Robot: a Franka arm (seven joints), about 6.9 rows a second.
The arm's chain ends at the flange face. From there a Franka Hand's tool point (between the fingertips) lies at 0.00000 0.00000 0.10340 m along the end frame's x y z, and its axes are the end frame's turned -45 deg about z.
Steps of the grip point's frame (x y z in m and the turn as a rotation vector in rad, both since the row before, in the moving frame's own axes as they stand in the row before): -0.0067 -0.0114 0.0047 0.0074 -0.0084 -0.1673; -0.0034 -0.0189 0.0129 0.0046 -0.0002 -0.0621; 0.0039 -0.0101 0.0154 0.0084 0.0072 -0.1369; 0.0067 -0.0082 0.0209 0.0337 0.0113 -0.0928; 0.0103 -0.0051 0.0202 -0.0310 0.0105 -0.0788
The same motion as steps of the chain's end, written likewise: -0.0117 -0.0035 0.0047 -0.0007 -0.0112 -0.1673; -0.0154 -0.0106 0.0129 0.0031 -0.0034 -0.0621; -0.0042 -0.0088 0.0154 0.0110 -0.0008 -0.1369; 0.0007 -0.0073 0.0210 0.0318 -0.0158 -0.0928; 0.0006 -0.0123 0.0203 -0.0145 0.0293 -0.0788
